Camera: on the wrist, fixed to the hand. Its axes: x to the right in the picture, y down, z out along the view.
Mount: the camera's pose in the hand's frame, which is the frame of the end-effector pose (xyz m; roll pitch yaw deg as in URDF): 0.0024 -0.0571 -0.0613 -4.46 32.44 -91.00
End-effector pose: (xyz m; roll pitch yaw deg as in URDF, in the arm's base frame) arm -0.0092 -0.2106 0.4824 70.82 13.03 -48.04
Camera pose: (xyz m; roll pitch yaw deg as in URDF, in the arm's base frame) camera 0.0103 -0.1738 0.4097 -136.96 70.88 87.50
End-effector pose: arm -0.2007 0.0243 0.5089 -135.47 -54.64 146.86
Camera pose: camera -0.1434 -0.0104 0.5593 95.07 -33.49 -48.82
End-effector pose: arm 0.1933 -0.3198 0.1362 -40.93 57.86 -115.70
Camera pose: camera 0.1210 -0.2780 0.1294 -62.03 -5.22 161.05
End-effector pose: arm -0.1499 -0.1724 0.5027 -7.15 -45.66 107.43
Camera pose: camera -0.1006 -0.1149 0.4669 44.44 18.01 35.52
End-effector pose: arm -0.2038 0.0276 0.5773 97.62 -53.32 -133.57
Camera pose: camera -0.1821 -0.0487 0.5503 111.88 27.96 -86.80
